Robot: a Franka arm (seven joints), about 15 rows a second.
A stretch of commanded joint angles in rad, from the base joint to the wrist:
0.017, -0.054, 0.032, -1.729, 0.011, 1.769, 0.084
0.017, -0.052, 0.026, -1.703, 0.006, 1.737, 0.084
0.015, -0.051, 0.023, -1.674, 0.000, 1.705, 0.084
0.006, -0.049, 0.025, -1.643, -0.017, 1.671, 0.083
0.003, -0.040, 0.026, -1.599, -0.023, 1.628, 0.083
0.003, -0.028, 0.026, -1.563, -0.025, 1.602, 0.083
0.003, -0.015, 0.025, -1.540, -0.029, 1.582, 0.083
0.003, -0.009, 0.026, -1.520, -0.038, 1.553, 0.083
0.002, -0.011, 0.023, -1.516, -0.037, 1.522, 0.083
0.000, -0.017, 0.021, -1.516, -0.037, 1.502, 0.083
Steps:
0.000, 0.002, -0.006, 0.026, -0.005, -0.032, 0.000
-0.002, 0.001, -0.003, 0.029, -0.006, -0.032, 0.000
-0.009, 0.002, 0.002, 0.031, -0.017, -0.034, -0.001
-0.003, 0.009, 0.001, 0.044, -0.006, -0.043, 0.000
0.000, 0.012, 0.000, 0.036, -0.002, -0.026, 0.000
0.000, 0.013, -0.001, 0.023, -0.004, -0.020, 0.000
0.000, 0.006, 0.001, 0.020, -0.009, -0.029, 0.000
-0.001, -0.002, -0.003, 0.004, 0.001, -0.031, 0.000
-0.002, -0.006, -0.002, 0.000, 0.000, -0.020, 0.000

